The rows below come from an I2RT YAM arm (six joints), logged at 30 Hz.
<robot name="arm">
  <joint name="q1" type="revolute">
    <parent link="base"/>
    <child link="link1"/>
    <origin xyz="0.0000 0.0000 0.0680"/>
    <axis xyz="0 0 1"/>
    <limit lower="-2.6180" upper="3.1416"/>
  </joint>
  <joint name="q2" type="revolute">
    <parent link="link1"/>
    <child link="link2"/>
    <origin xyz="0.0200 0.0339 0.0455"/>
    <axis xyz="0 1 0"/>
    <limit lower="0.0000" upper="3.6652"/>
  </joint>
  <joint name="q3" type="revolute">
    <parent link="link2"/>
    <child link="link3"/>
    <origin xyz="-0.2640 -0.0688 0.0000"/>
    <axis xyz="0 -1 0"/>
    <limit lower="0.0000" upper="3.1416"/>
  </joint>
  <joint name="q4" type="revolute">
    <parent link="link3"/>
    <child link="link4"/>
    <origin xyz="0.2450 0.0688 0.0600"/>
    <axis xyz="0 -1 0"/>
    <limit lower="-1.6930" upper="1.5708"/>
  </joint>
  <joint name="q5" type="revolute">
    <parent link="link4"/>
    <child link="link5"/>
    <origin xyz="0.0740 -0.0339 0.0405"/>
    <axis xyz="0 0 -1"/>
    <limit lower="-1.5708" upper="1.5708"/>
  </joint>
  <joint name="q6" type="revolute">
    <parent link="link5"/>
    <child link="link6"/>
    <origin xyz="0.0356 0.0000 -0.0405"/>
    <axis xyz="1 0 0"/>
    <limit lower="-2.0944" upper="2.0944"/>
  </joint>
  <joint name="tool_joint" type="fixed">
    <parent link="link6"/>
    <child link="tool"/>
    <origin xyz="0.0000 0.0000 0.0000" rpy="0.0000 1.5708 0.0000"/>
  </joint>
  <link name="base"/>
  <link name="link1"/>
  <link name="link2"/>
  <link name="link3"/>
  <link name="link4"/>
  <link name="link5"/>
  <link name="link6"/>
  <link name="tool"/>
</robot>
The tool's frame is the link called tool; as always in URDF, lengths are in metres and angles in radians.
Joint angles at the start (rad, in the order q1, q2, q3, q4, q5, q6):
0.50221 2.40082 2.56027 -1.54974 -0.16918 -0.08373
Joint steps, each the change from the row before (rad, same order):
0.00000 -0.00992 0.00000 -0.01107 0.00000 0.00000
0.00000 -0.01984 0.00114 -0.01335 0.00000 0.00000
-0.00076 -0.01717 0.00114 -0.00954 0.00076 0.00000
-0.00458 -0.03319 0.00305 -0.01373 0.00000 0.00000
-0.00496 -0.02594 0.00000 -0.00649 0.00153 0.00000
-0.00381 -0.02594 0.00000 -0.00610 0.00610 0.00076
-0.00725 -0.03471 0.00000 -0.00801 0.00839 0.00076
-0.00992 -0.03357 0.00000 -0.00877 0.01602 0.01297
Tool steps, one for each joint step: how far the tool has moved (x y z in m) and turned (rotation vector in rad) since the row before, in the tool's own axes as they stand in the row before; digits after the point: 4 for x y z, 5 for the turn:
0.0020 0.0010 -0.0046 -0.00009 0.00113 0.00019
0.0032 0.0019 -0.0094 0.00063 -0.00749 -0.00128
0.0026 0.0012 -0.0082 0.00163 -0.00866 -0.00074
0.0049 0.0011 -0.0161 0.00286 -0.02278 0.00065
0.0036 0.0001 -0.0121 0.00431 -0.01969 0.00152
0.0036 0.0004 -0.0120 0.00869 -0.01952 0.00117
0.0051 -0.0004 -0.0161 0.01256 -0.02652 0.00350
0.0053 -0.0019 -0.0157 0.02082 -0.02440 0.01879

